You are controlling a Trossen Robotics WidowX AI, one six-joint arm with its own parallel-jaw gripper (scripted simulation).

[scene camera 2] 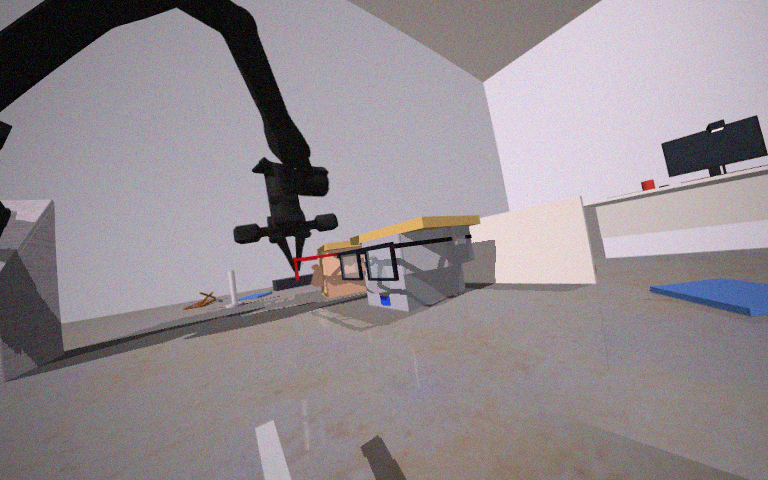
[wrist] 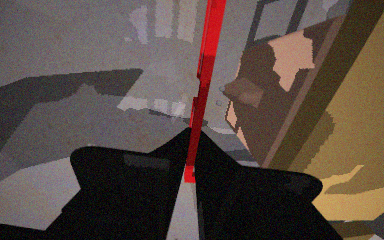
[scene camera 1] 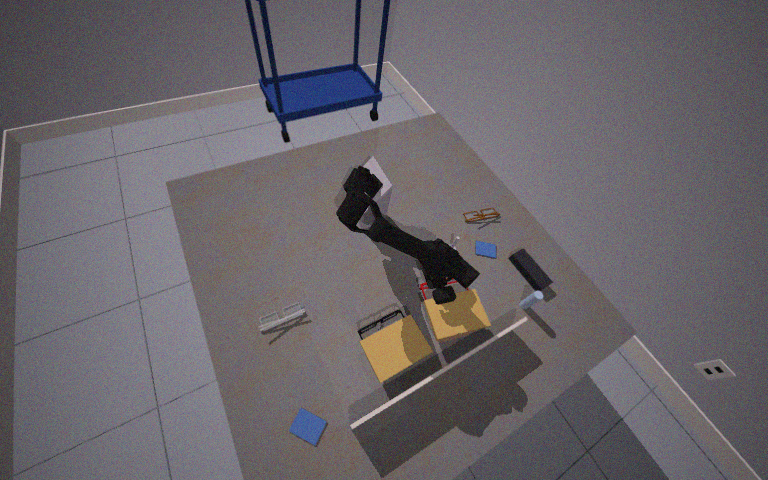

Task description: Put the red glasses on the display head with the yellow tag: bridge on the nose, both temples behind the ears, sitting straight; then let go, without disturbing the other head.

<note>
The pictures show: my gripper, a black box, a grey head and a tan head.
My gripper shows as well in the wrist view.
</note>
